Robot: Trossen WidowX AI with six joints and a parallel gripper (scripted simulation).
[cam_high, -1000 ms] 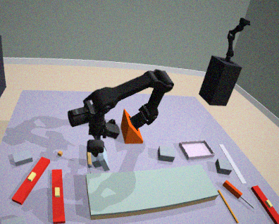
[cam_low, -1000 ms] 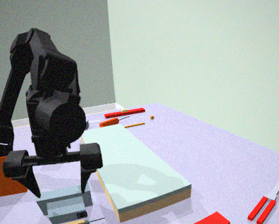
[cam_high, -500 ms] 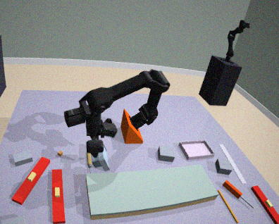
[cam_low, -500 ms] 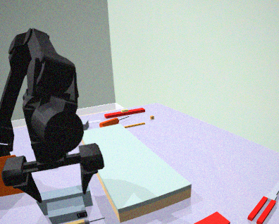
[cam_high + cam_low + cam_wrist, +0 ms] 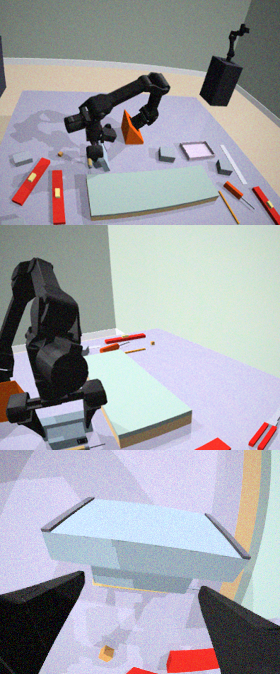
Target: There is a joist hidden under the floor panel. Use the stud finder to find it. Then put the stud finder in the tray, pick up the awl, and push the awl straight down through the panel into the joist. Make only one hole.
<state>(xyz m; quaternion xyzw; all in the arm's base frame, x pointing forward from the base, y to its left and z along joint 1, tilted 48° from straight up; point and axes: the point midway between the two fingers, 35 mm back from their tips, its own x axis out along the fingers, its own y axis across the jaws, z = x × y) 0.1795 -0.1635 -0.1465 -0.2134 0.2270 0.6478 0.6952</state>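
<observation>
My gripper tip is 10 mm short of the stud finder, 10 mm to the right of it and 30 mm above it. From my gripper tip the other things lie so: grey block (10 mm behind, 310 mm to the right, 40 mm below); then pale pink tray (20 mm behind, 540 mm to the left, 40 mm below); then awl (20 mm ahead, 20 mm to the right, 40 mm below).
</observation>
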